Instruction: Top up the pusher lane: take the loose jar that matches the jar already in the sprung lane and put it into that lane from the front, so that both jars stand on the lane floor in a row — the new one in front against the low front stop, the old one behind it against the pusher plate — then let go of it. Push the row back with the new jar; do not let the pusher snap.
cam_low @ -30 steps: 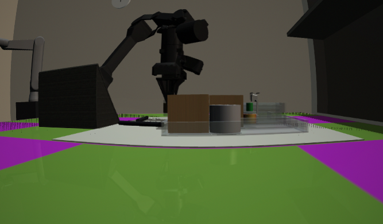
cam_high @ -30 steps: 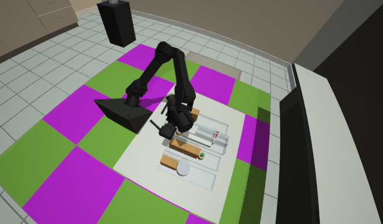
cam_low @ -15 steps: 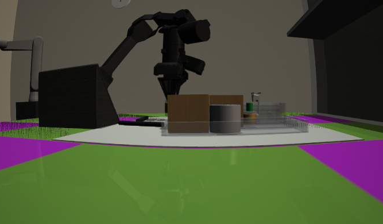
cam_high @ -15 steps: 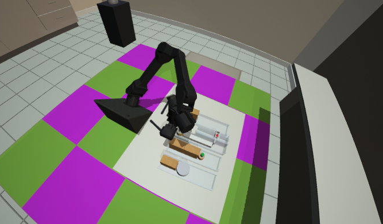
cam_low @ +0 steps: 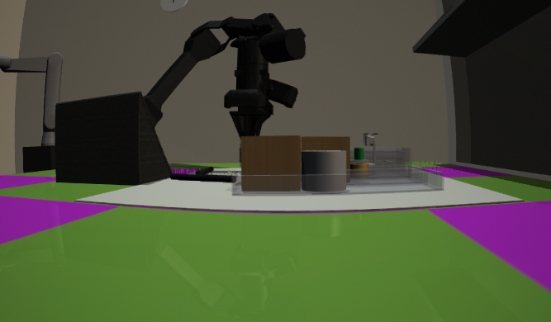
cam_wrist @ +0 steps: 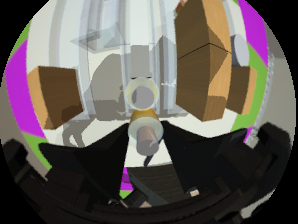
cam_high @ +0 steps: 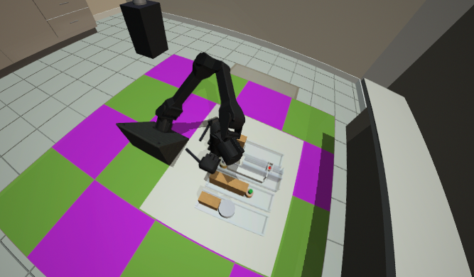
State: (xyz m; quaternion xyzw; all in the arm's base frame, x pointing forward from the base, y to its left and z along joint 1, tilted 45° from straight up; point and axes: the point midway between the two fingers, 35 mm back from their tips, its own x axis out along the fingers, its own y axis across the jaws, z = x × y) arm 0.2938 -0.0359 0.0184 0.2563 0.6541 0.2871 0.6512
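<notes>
My gripper tip is now 170 mm short of the sprung lane, 40 mm to the right of it and 30 mm above it. From my gripper tip the other things lie so: red mark: 220 mm ahead, 50 mm to the left, 20 mm above; then grey cylinder: 160 mm to the right, 130 mm ahead, 20 mm below.
</notes>
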